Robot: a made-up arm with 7 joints.
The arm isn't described. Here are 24 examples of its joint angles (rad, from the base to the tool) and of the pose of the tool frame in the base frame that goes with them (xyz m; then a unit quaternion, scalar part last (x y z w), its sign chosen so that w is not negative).
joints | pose
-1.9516 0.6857 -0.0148 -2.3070 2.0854 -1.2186 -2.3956 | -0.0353 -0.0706 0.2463 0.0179 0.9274 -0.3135 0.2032
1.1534 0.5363 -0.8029 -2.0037 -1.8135 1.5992 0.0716 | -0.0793 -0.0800 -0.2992 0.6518 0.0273 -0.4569 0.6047
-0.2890 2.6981 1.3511 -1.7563 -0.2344 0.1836 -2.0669 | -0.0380 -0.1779 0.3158 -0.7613 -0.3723 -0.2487 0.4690
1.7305 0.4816 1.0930 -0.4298 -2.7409 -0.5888 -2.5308 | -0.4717 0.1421 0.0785 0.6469 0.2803 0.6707 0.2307
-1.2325 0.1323 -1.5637 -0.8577 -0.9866 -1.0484 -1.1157 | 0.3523 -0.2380 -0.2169 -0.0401 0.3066 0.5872 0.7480
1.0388 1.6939 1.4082 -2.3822 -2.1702 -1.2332 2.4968 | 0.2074 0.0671 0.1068 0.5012 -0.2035 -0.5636 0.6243
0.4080 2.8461 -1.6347 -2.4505 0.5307 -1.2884 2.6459 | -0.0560 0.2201 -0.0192 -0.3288 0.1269 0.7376 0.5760
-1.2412 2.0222 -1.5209 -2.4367 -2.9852 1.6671 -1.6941 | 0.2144 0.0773 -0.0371 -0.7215 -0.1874 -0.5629 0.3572
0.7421 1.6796 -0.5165 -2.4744 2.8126 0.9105 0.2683 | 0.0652 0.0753 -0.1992 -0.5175 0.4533 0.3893 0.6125
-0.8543 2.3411 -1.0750 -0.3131 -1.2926 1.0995 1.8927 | -0.0810 0.4097 0.2766 -0.9859 0.1616 -0.0068 0.0431
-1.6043 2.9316 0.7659 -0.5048 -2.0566 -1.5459 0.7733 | -0.4569 0.1416 0.1340 0.8528 -0.2919 -0.0059 0.4329
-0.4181 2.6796 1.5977 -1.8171 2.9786 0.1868 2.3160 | -0.1483 -0.1717 0.2716 -0.6989 0.1158 0.0128 0.7057
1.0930 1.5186 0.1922 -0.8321 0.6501 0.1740 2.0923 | -0.0254 0.4711 -0.0841 0.2928 -0.4544 0.6833 0.4908
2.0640 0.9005 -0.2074 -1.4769 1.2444 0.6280 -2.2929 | -0.3767 0.1334 -0.0845 -0.4459 0.2871 -0.4909 0.6912
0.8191 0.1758 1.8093 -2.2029 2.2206 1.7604 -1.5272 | -0.1394 0.2398 0.0401 0.1706 -0.5119 -0.3518 0.7649
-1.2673 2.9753 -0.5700 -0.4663 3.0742 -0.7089 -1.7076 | -0.3416 0.2039 0.2995 -0.6172 0.4760 -0.5842 0.2262
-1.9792 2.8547 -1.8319 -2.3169 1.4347 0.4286 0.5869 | 0.1105 0.2242 0.0580 -0.0514 -0.6467 0.2026 0.7335
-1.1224 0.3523 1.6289 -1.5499 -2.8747 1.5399 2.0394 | 0.2285 0.3249 -0.0192 -0.7175 0.2725 -0.5919 0.2459
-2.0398 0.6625 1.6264 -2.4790 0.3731 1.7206 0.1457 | -0.0307 0.2145 0.0469 0.3841 0.8522 -0.3551 0.0109
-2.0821 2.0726 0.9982 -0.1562 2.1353 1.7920 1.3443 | -0.1010 0.4719 0.1346 -0.8980 -0.2347 -0.2814 0.2437
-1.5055 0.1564 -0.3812 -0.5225 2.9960 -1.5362 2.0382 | 0.4667 -0.1636 0.0398 0.4465 -0.0052 -0.6090 0.6555
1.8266 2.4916 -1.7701 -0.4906 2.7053 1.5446 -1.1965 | 0.1585 0.4480 0.1462 0.2959 0.8824 0.2212 0.2913
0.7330 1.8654 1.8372 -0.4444 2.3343 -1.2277 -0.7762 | 0.0330 0.4334 0.2441 -0.3662 0.6379 -0.6074 0.3000
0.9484 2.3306 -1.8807 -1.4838 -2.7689 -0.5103 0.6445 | -0.1708 0.3515 0.1154 0.7486 -0.3272 0.5226 0.2438
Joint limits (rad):
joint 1: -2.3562..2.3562
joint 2: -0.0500..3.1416
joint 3: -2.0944..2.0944
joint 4: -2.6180..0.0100
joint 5: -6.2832..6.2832
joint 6: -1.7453..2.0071
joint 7: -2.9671..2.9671
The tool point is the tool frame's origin. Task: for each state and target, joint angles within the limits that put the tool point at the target. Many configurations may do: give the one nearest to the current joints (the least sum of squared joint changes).
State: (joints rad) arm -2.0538 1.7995 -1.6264 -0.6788 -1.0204 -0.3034 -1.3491
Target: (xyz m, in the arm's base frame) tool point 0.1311 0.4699 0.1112
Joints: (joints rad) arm -1.4293 1.8048 -1.9974 -0.3570 -1.0204 -0.3034 -1.3491
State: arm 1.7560 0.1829 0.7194 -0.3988 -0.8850 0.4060 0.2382
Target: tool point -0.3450 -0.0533 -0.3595
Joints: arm 0.9705 -0.0500 0.3004 -0.2912 -0.8850 0.4060 0.2382
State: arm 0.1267 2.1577 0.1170 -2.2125 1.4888 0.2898 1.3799
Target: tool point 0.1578 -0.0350 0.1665
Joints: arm -0.2993 2.0431 0.5041 -2.4315 1.4888 0.2898 1.3799
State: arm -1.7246 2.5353 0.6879 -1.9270 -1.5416 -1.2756 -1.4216
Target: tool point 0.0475 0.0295 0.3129
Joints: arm -1.3088 2.2313 -0.0521 -2.0132 -1.5416 -1.2756 -1.4216
